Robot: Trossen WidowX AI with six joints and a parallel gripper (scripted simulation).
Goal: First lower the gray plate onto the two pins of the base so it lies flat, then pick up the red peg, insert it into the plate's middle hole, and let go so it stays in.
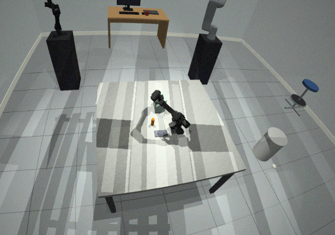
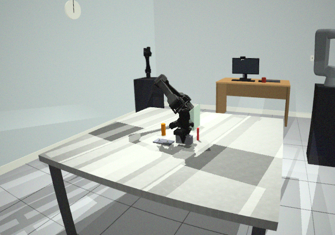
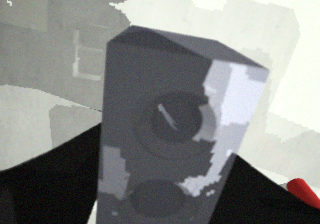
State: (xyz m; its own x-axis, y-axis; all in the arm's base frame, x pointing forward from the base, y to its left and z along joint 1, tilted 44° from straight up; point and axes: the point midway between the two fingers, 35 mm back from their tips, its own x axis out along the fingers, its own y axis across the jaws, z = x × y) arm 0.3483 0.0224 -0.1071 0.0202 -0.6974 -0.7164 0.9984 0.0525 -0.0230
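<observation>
My gripper tip is 140 mm to the left of the pin base and 20 mm above it. Also, from my gripper tip: gray plate: 30 mm above; red peg: 120 mm behind, 40 mm to the left, 10 mm above; orange cylinder: 210 mm to the right, 120 mm behind, 10 mm above.
</observation>
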